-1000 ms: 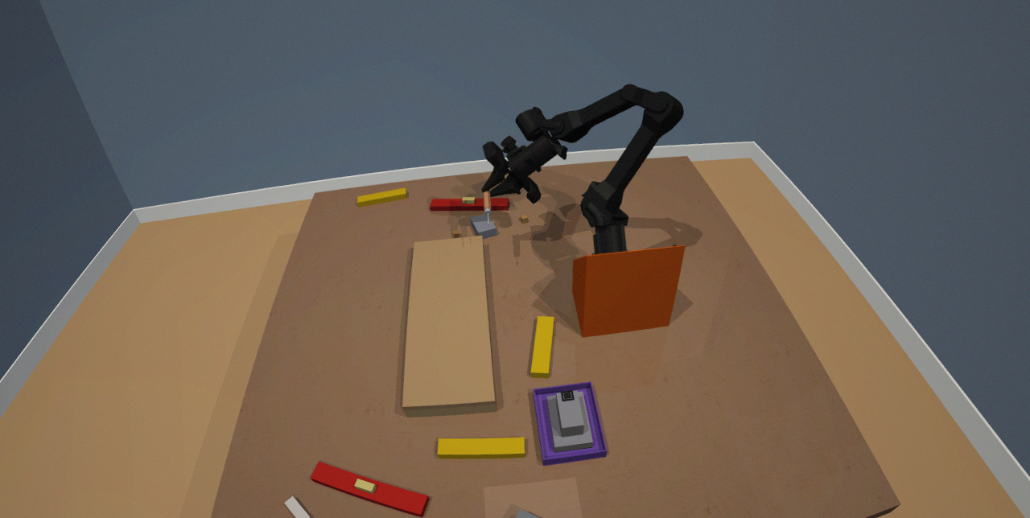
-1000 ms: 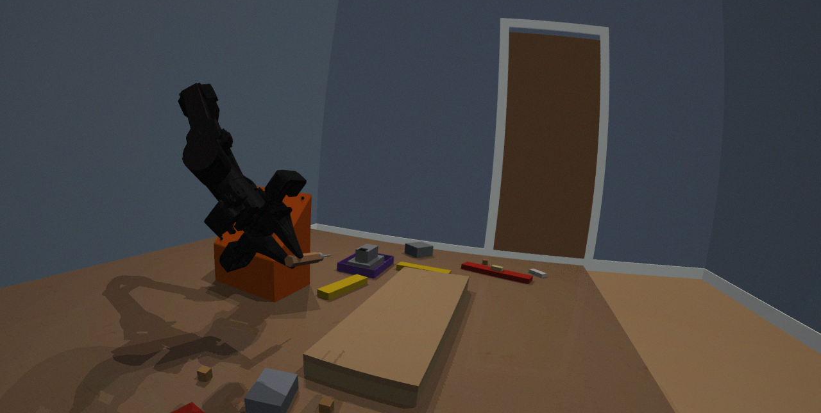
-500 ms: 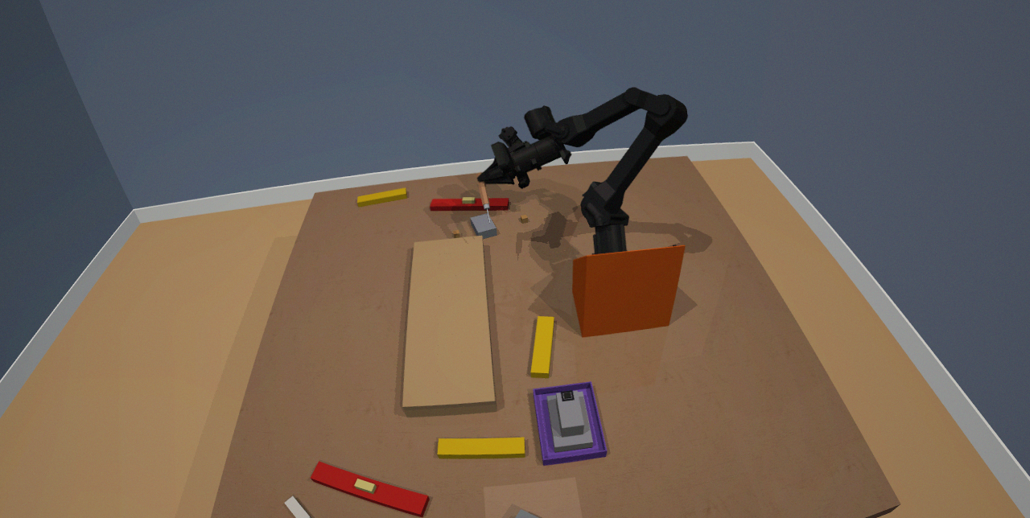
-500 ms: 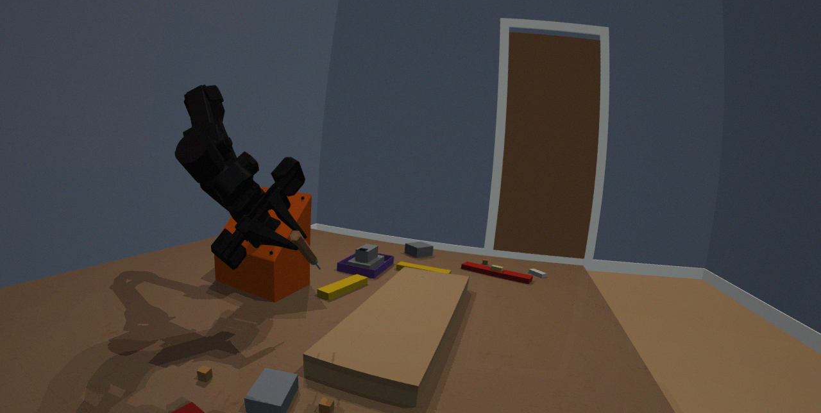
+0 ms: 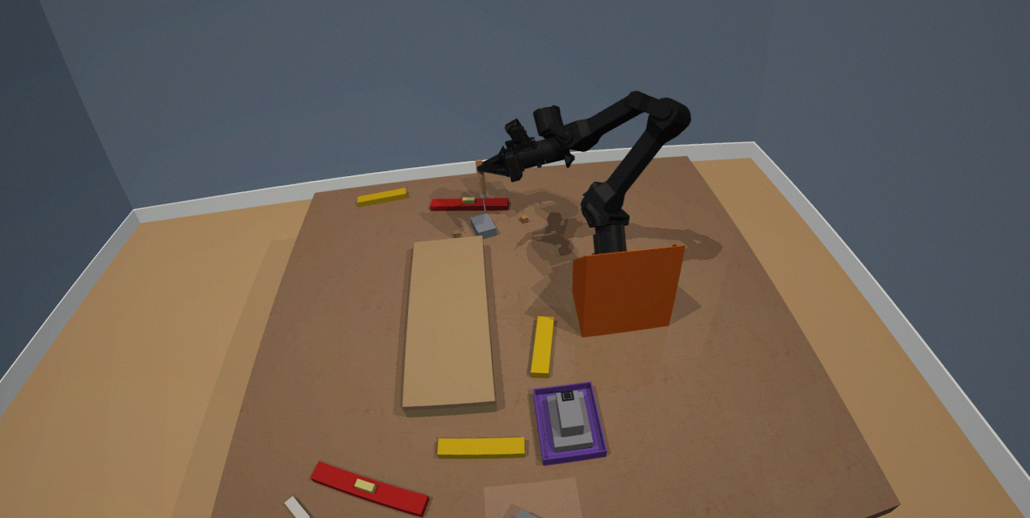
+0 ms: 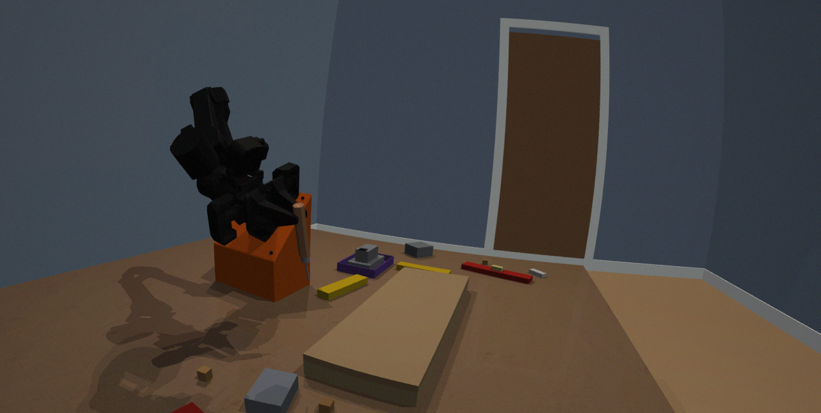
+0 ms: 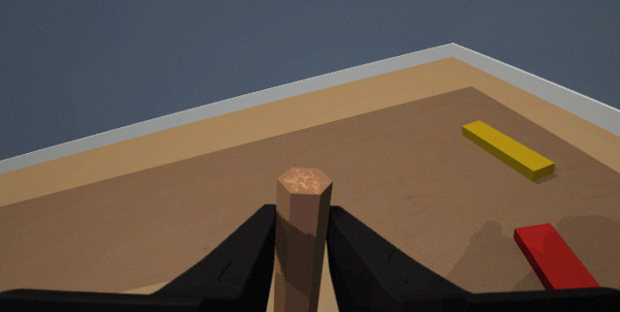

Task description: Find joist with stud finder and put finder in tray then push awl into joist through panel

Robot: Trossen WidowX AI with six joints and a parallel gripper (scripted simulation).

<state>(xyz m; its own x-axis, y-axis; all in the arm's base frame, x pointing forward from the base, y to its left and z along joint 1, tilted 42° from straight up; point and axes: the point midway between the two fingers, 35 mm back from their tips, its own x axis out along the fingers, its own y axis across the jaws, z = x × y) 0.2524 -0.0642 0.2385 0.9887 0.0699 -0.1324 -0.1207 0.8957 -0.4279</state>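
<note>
Now: the awl 10 mm behind my gripper tip, 20 mm to the left of it and 50 mm below it. From my gripper tip the other things lie so: purple tray: 210 mm behind, 530 mm to the left, 240 mm below; then grey stud finder: 210 mm behind, 520 mm to the left, 200 mm below; then grey block: 20 mm ahead, 90 mm to the right, 240 mm below.
</note>
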